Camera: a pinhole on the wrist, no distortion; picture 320 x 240 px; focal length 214.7 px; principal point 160.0 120.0 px. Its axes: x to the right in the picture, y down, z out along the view. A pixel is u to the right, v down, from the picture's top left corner.
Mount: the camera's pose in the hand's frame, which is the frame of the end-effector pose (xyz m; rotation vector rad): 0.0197 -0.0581 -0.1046 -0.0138 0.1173 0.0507
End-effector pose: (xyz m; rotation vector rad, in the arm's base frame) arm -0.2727 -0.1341 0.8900 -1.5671 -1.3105 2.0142
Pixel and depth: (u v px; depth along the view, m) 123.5 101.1 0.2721
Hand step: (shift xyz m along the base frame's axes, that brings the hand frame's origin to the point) -0.1766 -0.0339 0.0585
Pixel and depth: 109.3 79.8 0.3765
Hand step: -0.2758 -0.0795 0.1128
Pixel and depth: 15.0 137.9 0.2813
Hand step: -0.1325 -0.1662 0.1179
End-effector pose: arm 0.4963 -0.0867 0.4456 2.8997 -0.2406 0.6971
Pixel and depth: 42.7 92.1 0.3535
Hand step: 0.0255 0.0715 -0.3082
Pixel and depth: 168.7 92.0 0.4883
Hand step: 0.2744 0.0291 -0.2997
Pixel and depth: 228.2 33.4 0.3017
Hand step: 0.2504 0.1133 -0.1092
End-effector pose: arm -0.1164 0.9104 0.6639 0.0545 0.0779 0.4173
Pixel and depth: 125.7 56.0 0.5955
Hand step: 0.1396 -0.2269 0.4815
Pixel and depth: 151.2 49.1 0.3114
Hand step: 0.1252 -0.1304 0.1924
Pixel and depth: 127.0 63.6 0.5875
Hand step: 0.1319 -0.2043 0.4742
